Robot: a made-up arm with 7 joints.
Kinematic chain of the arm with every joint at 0, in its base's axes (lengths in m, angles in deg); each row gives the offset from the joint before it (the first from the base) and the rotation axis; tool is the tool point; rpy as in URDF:
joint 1: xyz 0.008 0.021 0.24 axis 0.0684 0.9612 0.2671
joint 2: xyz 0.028 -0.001 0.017 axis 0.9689 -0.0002 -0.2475
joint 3: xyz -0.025 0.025 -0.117 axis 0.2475 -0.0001 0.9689
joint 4: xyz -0.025 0.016 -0.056 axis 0.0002 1 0
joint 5: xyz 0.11 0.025 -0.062 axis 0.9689 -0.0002 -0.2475
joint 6: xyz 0.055 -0.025 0.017 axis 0.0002 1 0
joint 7: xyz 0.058 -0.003 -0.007 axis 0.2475 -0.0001 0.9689
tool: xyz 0.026 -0.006 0.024 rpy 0 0 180
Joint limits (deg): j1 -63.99..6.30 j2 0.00..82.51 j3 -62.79..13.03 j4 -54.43..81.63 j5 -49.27..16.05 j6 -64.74..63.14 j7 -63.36..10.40
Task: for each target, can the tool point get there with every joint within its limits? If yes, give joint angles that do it. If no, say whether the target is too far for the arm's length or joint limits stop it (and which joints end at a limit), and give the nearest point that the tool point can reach.
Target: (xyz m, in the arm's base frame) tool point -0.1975 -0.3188 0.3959
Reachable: no: joint limits stop it (at a limit: joint 1, joint 2, joint 3, joint 5) | nearest point 0.0221 -0.1294 0.3156 | short by 0.301 m
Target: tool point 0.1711 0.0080 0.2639
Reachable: yes | joints -17.33 8.67 -38.43 -31.47 -28.92 -41.87 4.81
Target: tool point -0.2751 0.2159 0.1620
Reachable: no: joint limits stop it (at a limit: joint 1, joint 3, joint 4, joint 5, joint 6) | nearest point -0.1080 0.3275 -0.0079 | short by 0.263 m
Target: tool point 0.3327 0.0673 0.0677
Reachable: yes | joints -44.95 23.43 -43.20 62.13 -39.38 -25.84 -30.05
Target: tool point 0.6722 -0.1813 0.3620
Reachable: no: too far | nearest point 0.3692 -0.0689 0.2405 | short by 0.345 m
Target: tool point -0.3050 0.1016 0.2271
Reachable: no: joint limits stop it (at a limit: joint 1, joint 2, joint 3, joint 4, joint 6) | nearest point -0.0757 0.0512 0.3709 | short by 0.275 m
